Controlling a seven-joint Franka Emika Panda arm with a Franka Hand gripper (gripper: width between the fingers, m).
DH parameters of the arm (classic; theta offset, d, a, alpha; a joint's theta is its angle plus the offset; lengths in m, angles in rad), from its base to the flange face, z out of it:
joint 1: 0 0.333 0 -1.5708
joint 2: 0 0 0 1.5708
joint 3: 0 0.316 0.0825 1.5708
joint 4: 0 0 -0.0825 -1.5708
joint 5: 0 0.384 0 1.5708
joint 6: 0 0 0.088 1.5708
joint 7: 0 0.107 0 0
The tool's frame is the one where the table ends.
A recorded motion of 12 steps. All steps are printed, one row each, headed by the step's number.
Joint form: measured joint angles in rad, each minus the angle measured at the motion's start. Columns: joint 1, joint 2, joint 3, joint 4, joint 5, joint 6, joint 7.
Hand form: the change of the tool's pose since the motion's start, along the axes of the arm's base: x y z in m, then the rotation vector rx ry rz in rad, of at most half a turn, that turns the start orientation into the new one. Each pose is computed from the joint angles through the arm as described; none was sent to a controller.
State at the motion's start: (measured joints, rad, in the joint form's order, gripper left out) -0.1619 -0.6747 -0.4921 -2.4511 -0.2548 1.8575 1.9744
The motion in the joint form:
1: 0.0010 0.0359 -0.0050 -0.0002 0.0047 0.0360 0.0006
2: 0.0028 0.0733 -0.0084 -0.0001 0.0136 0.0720 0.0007
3: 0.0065 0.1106 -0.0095 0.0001 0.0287 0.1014 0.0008
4: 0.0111 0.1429 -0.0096 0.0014 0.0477 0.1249 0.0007
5: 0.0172 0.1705 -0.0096 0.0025 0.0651 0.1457 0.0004
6: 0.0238 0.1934 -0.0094 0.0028 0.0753 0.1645 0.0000
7: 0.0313 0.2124 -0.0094 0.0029 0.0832 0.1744 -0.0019
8: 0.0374 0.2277 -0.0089 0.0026 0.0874 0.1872 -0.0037
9: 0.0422 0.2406 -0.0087 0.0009 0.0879 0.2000 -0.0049
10: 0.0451 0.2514 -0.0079 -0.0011 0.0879 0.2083 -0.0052
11: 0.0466 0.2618 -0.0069 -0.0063 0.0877 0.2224 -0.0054
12: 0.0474 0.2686 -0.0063 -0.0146 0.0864 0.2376 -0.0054
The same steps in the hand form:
1: 0.0083 -0.0038 -0.0088 -0.0041 0.0014 -0.0066
2: 0.0172 -0.0067 -0.0180 -0.0060 0.0024 -0.0121
3: 0.0264 -0.0076 -0.0277 -0.0014 0.0067 -0.0160
4: 0.0347 -0.0074 -0.0360 0.0071 0.0088 -0.0198
5: 0.0423 -0.0064 -0.0432 0.0145 0.0097 -0.0217
6: 0.0489 -0.0053 -0.0494 0.0164 0.0115 -0.0199
7: 0.0541 -0.0033 -0.0552 0.0202 0.0183 -0.0146
8: 0.0587 -0.0018 -0.0597 0.0191 0.0208 -0.0089
9: 0.0623 -0.0006 -0.0640 0.0156 0.0236 -0.0034
10: 0.0649 0.0004 -0.0681 0.0136 0.0287 0.0004
11: 0.0671 0.0014 -0.0729 0.0102 0.0311 0.0034
12: 0.0682 0.0026 -0.0778 0.0070 0.0319 0.0062

